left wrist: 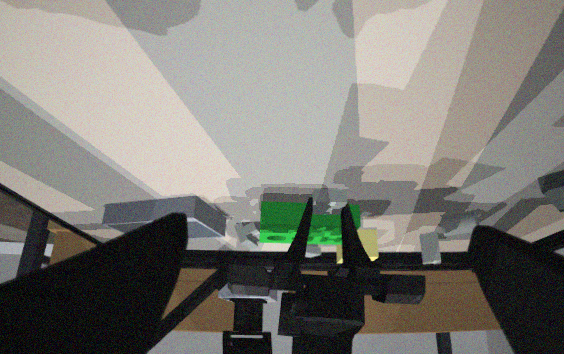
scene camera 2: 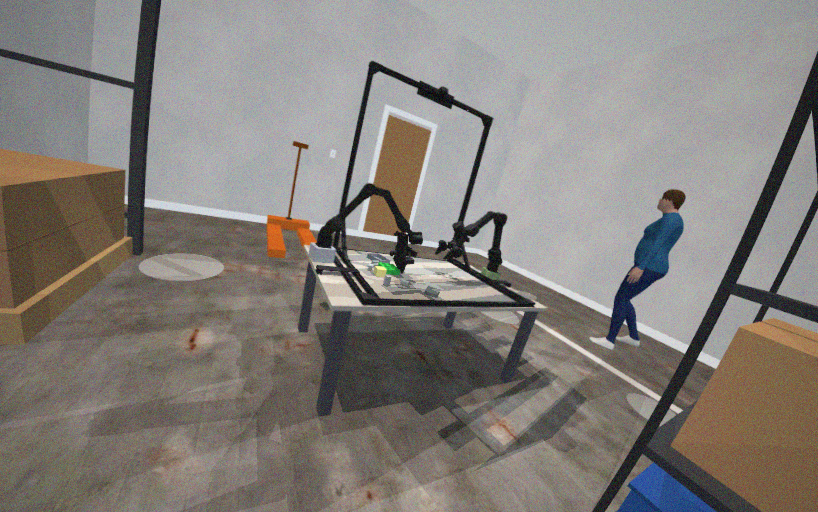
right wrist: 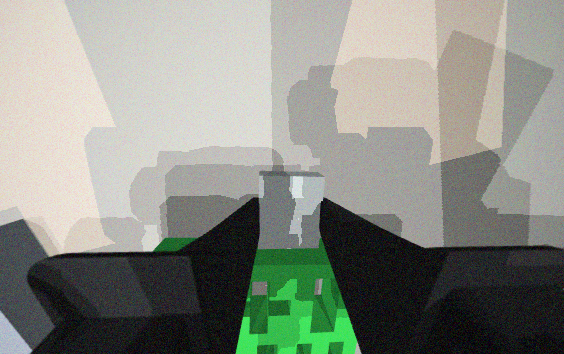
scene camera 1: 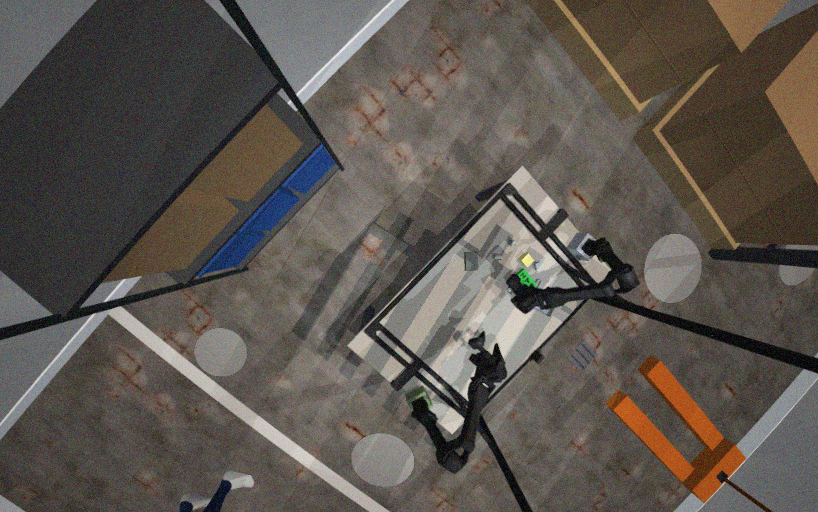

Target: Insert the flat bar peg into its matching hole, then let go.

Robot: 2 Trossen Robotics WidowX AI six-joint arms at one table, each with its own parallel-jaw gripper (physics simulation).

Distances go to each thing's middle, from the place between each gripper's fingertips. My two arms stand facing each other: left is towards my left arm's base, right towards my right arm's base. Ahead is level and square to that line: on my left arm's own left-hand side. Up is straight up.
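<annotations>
The green block with shaped holes [right wrist: 290, 310] is 2 cm behind my right hand, 6 cm to the right of it and 1 cm above it, and of the things named here, going by their middles, it's the nearest to that hand. There's also a grey tray [left wrist: 203, 221], which is 18 cm behind my right hand, 7 cm to the right of it and 1 cm above it.
Counting from my left hand, the green block with shaped holes is 31 cm to the right, 3 cm ahead and 10 cm below. The grey tray is 31 cm to the right of my left hand as well, 10 cm below it, but 14 cm behind it.
</annotations>
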